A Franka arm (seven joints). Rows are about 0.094 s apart.
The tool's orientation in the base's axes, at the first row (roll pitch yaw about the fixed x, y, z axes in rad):
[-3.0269 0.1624 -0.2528]
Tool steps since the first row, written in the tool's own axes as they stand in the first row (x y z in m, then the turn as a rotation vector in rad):
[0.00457 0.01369 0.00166 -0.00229 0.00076 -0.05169]
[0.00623 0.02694 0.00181 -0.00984 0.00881 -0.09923]
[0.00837 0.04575 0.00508 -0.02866 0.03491 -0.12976]
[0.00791 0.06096 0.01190 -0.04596 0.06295 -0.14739]
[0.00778 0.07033 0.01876 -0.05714 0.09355 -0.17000]
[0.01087 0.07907 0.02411 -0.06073 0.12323 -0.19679]
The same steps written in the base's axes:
[0.00051 -0.01398 -0.00391 0.00417 -0.00797 0.05096]
[-0.00145 -0.02705 -0.00582 0.00084 -0.02099 0.09788]
[-0.00483 -0.04509 -0.01150 -0.02022 -0.04593 0.12790]
[-0.01019 -0.05851 -0.01983 -0.04198 -0.07117 0.14482]
[-0.01368 -0.06641 -0.02759 -0.05794 -0.10111 0.16533]
[-0.01374 -0.07473 -0.03432 -0.06588 -0.13268 0.18883]

